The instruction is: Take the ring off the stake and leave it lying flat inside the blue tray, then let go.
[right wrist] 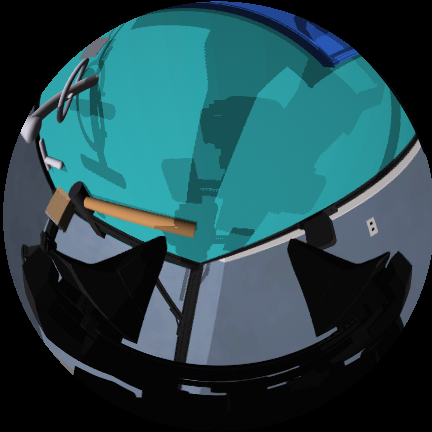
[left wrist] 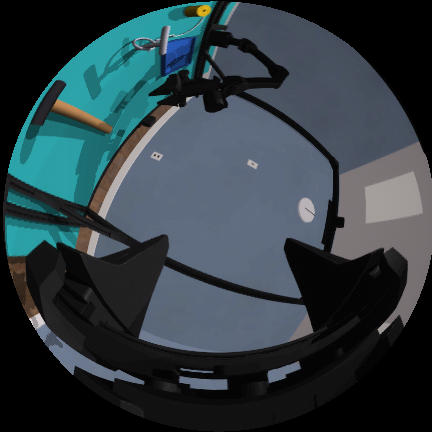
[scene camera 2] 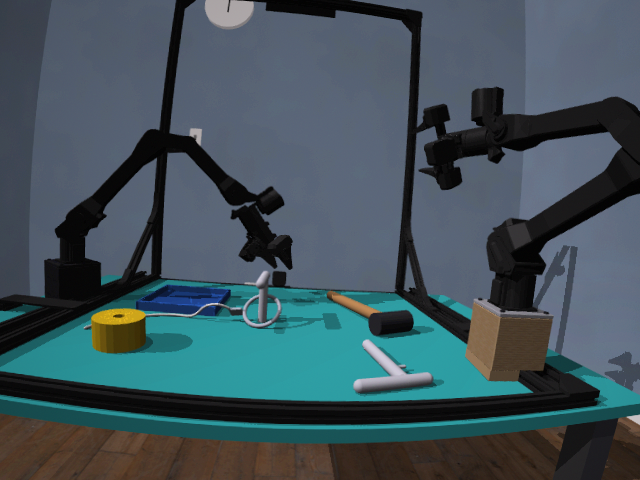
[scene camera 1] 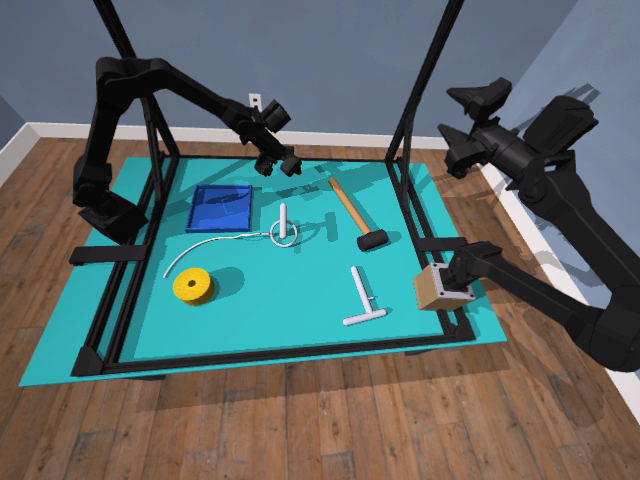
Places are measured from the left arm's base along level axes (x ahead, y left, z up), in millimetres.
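Pixels of known places: left gripper, fingertip midpoint: (left wrist: 228,243) (scene camera 2: 415,152) (scene camera 1: 443,108); right gripper, fingertip midpoint: (right wrist: 229,244) (left wrist: 152,99) (scene camera 2: 283,268); left arm's base, link origin: (right wrist: 54,222) (scene camera 2: 511,306) (scene camera 1: 452,280); right arm's base, link origin: (left wrist: 228,40) (scene camera 2: 72,261) (scene camera 1: 106,208).
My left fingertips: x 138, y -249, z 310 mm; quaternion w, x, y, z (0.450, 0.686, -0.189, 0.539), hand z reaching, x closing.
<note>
For each thing: its middle in the pictures, then the offset to it from my left fingertips. "spot": a spot on its surface instead.
- white ring, surface spot: (scene camera 2: 279,311) spot: 292 mm ahead, 99 mm left, 392 mm down
- white stake, body centre: (scene camera 2: 261,312) (scene camera 1: 283,234) 333 mm ahead, 90 mm left, 401 mm down
- blue tray, body centre: (scene camera 2: 187,298) (scene camera 1: 221,207) (left wrist: 178,53) 556 mm ahead, 8 mm right, 416 mm down
- hammer, body centre: (right wrist: 118,211) (scene camera 2: 358,307) (left wrist: 78,114) (scene camera 1: 351,210) 104 mm ahead, 43 mm right, 408 mm down
- white T-shaped piece, body centre: (scene camera 2: 374,361) (scene camera 1: 356,292) (right wrist: 50,156) 101 mm ahead, 261 mm left, 418 mm down
- yellow roll, body centre: (scene camera 2: 119,329) (scene camera 1: 194,286) 553 mm ahead, 282 mm left, 402 mm down
The white ring (scene camera 1: 283,246) (scene camera 2: 279,311) (right wrist: 86,61) is tilted up on the white stake (scene camera 1: 283,219) (scene camera 2: 262,299), whose post passes through it; a white cord runs off the ring to the left. The blue tray (scene camera 1: 219,209) (scene camera 2: 178,310) (left wrist: 177,55) stands empty, left of and behind the stake in scene camera 1. My right gripper (scene camera 1: 279,169) (scene camera 2: 281,264) (right wrist: 229,244) is open and empty, above the table behind the stake, pointing down at a slant. My left gripper (scene camera 1: 444,108) (scene camera 2: 419,150) (left wrist: 228,243) is open and empty, high at the far right, away from ring and tray.
A hammer (scene camera 1: 351,206) (scene camera 2: 391,322) lies right of the stake. A white T-shaped piece (scene camera 1: 361,291) (scene camera 2: 385,359) lies front right. A yellow roll (scene camera 1: 201,294) (scene camera 2: 118,335) stands front left. Black rails and posts frame the work area.
</note>
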